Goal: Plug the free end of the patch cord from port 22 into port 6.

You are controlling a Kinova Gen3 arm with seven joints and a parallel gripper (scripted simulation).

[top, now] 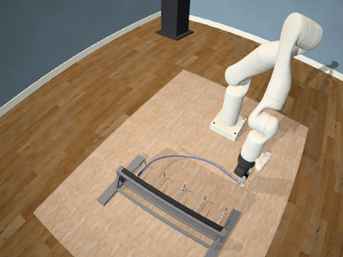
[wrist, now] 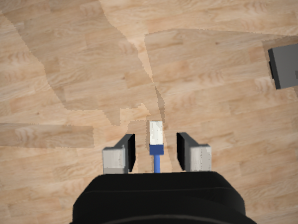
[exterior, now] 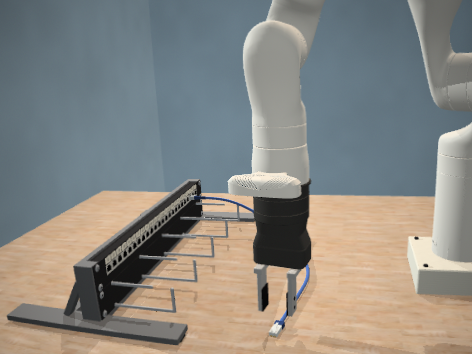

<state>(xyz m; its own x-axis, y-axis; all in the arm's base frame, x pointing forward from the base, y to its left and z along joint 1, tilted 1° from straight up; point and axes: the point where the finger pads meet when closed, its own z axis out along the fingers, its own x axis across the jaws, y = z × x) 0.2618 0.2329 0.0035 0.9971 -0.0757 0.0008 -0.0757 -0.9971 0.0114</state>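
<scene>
My gripper is now 10 mm to the right of the white plug and 40 mm above it.
</scene>
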